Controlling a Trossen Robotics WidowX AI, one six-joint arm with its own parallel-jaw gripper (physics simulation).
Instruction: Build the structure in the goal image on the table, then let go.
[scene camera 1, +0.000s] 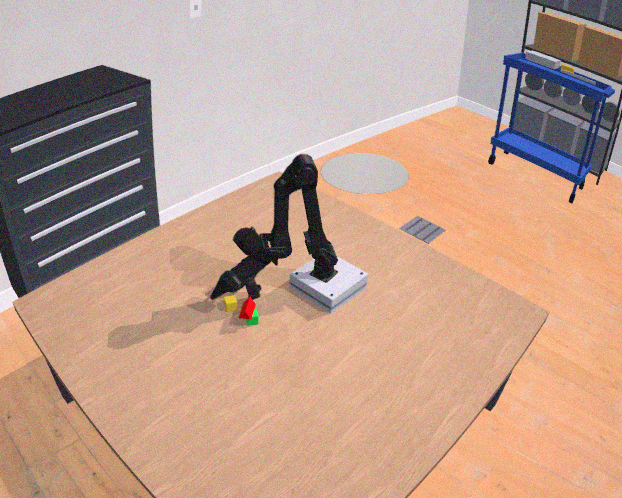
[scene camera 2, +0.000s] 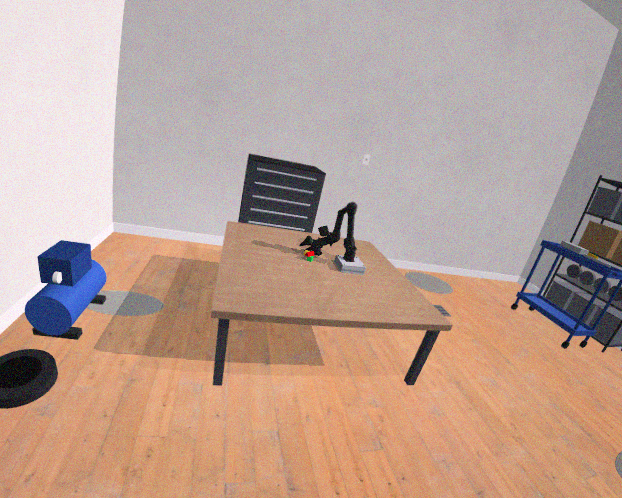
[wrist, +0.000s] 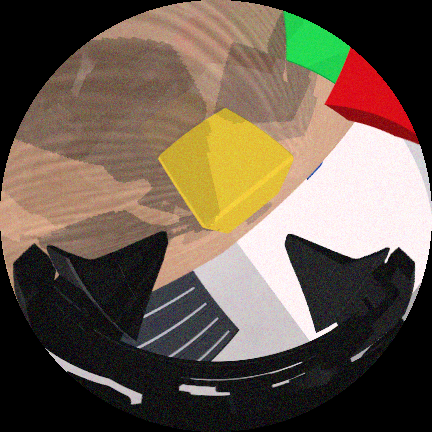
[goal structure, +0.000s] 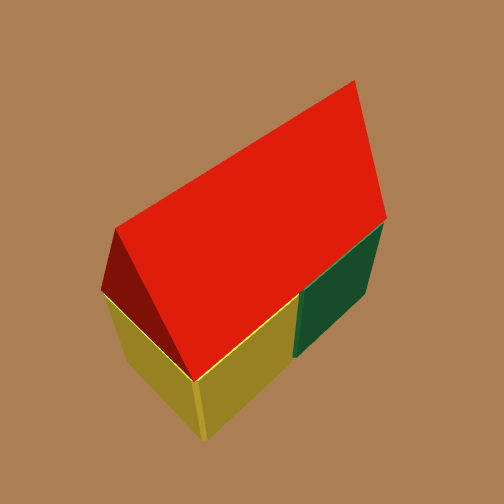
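Where they show: gripper, fingertip midpoint: (scene camera 1: 213, 297) (scene camera 2: 302, 248) (wrist: 228, 239); arm's base at its link origin: (scene camera 1: 323, 273) (scene camera 2: 348, 259).
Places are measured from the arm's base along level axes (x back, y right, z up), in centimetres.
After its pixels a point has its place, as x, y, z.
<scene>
A yellow cube (scene camera 1: 230, 303) {-26.3, 14.5, -2.5} (scene camera 2: 306, 252) {-26.0, 14.4, -2.9} (wrist: 225, 172) sits on the table (scene camera 1: 321, 394) {-36.1, -24.4, -5.6} (scene camera 2: 321, 295) {-34.0, -38.5, -5.5}, apart from the other two blocks. A green block (scene camera 1: 252, 317) {-26.7, 5.8, -2.6} (scene camera 2: 310, 258) {-26.0, 5.2, -3.3} (wrist: 317, 47) stands beside it, partly hidden behind a red wedge-like block (scene camera 1: 247, 308) {-27.0, 7.3, 0.2} (scene camera 2: 311, 254) {-25.0, 7.5, -1.2} (wrist: 372, 92). The red block appears to rest on top of the green one; the wrist view cuts both off at its edge. My gripper (scene camera 1: 234, 296) (scene camera 2: 309, 248) {-27.7, 20.0, -2.3} (wrist: 228, 239) {-27.7, 20.0, -2.3} is open and empty. Its fingertips are close to the yellow cube, which shows ahead of the gap in the wrist view.
The arm's pale base (scene camera 1: 332, 290) {-5.1, -6.5, 0.0} (scene camera 2: 349, 265) {-3.3, -8.3, -0.4} stands on the table right of the blocks. A dark drawer cabinet (scene camera 1: 88, 181) (scene camera 2: 282, 191) stands behind the table. A blue cart (scene camera 1: 539, 150) (scene camera 2: 555, 311) stands on the floor at the right.
</scene>
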